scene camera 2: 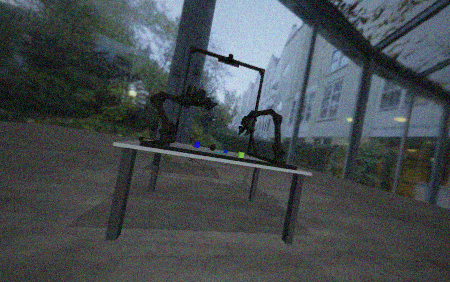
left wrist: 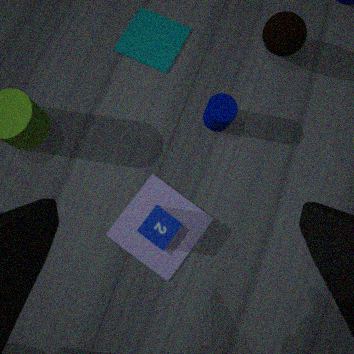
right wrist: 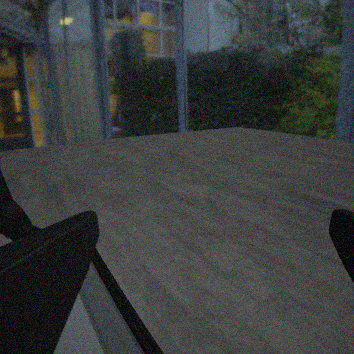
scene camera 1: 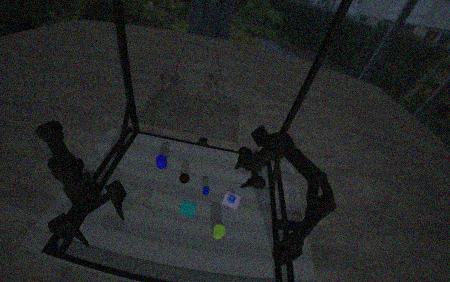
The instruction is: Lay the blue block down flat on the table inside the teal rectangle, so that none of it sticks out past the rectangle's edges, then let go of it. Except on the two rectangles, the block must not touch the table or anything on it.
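Frame: origin at the left arm's base, x right, y back, z down, level; centimetres.
Where they show: left gripper, between the fingertips: [scene camera 2: 241, 135] [left wrist: 181, 212] [scene camera 1: 237, 178]; right gripper, between the fingertips: [scene camera 2: 214, 101] [right wrist: 214, 222] [scene camera 1: 106, 232]; left arm's base, origin of its link: [scene camera 2: 277, 162] [scene camera 1: 282, 256]; right arm's base, origin of its link: [scene camera 2: 164, 142].
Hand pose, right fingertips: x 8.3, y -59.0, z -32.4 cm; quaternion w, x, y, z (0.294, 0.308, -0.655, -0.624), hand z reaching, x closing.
Each offset is from my right fingertips to the centre of the thing. "pt": to the spot under its first point.
The blue block @[dy +43.3, dx +22.5, dz +33.3 cm] [scene camera 1: 231, 199] [left wrist: 159, 226], marked with a white 2 on top, sits within the pale lilac rectangle @[pt dy +41.3, dx +21.8, dz +33.0 cm] [scene camera 1: 226, 201] [left wrist: 150, 191]. The teal rectangle @[pt dy +21.7, dx +20.1, dz +34.2 cm] [scene camera 1: 188, 208] [left wrist: 153, 40] lies bare on the table, left of the block in scene camera 1 and above it in the left wrist view. My left gripper [scene camera 1: 240, 177] [scene camera 2: 241, 131] [left wrist: 181, 212] is open and empty, above the table, with the block in view between its fingers but not held. My right gripper [scene camera 1: 105, 231] [scene camera 2: 215, 106] [right wrist: 214, 222] is open and empty, raised at the left of scene camera 1.
A lime cylinder @[dy +33.5, dx +7.1, dz +32.1 cm] [scene camera 1: 219, 231] [scene camera 2: 241, 155] [left wrist: 15, 114] and a small blue cylinder @[dy +31.0, dx +28.0, dz +32.7 cm] [scene camera 1: 206, 190] [scene camera 2: 225, 151] [left wrist: 221, 111] stand near the rectangles. A dark brown round object @[dy +20.6, dx +35.3, dz +31.8 cm] [scene camera 1: 184, 178] [left wrist: 284, 33] and a larger blue cylinder @[dy +8.8, dx +46.3, dz +31.6 cm] [scene camera 1: 161, 161] [scene camera 2: 197, 144] stand farther back. A black frame surrounds the table.
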